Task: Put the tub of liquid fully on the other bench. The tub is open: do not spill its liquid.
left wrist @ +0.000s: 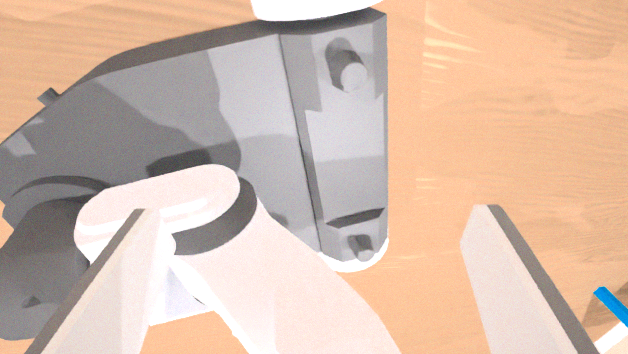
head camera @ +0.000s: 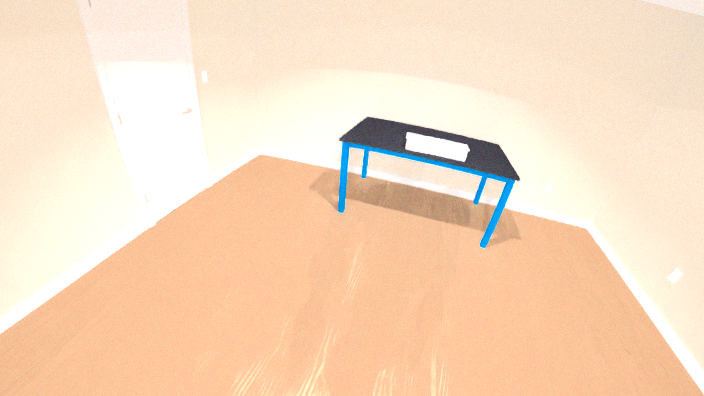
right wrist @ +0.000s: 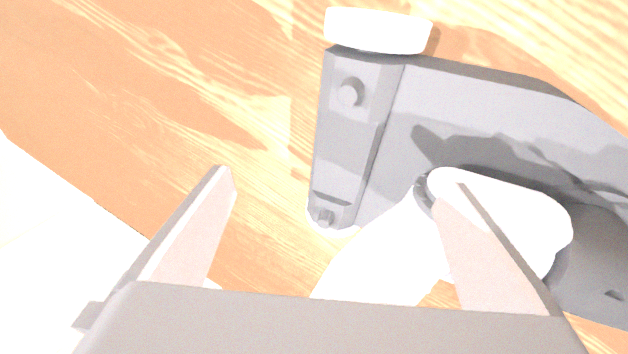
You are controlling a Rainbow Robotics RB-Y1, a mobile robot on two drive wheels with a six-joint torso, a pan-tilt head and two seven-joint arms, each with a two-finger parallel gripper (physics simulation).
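Note:
A long white tub [head camera: 436, 146] sits upright on the black top of a blue-legged bench [head camera: 375, 132], across the room in the head view. Its inside and its liquid cannot be made out from here. My left gripper [left wrist: 312, 226] is open, with its fingers wide apart and no object between them. My right gripper [right wrist: 334, 187] is also open and empty. Both grippers are over the robot's own base and the floor, far from the tub. A second bench does not show in the head view.
Wooden floor [head camera: 310, 280] lies between me and the bench. A white door [head camera: 155, 125] stands at the left, and walls run behind the bench and along the right. My grey base [left wrist: 260, 100] [right wrist: 450, 100] shows below the grippers. A blue leg [left wrist: 612, 305] shows at the left wrist view's right edge.

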